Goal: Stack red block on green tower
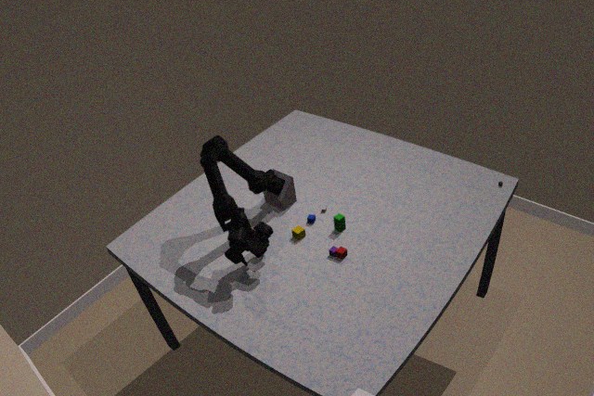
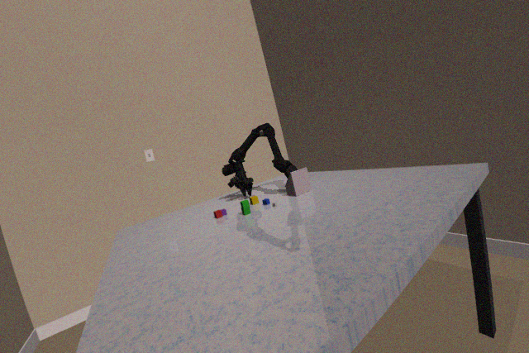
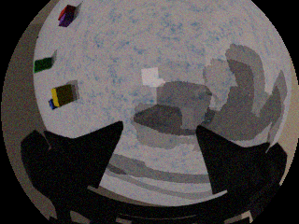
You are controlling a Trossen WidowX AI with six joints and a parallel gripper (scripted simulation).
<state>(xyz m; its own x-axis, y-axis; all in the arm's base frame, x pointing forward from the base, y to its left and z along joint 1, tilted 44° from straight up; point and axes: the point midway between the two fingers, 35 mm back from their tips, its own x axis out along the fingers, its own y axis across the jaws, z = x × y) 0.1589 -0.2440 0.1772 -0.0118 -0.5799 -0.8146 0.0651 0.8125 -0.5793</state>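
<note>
The red block lies 24 cm ahead of my gripper tip, 19 cm to the left of it and 1 cm above it. The rest, counted from my gripper tip: yellow block: 18 cm to the left, 5 cm ahead, 1 cm above; small blue block: 27 cm to the left, 3 cm ahead; purple block: 22 cm ahead, 18 cm to the left, 1 cm above.
</note>
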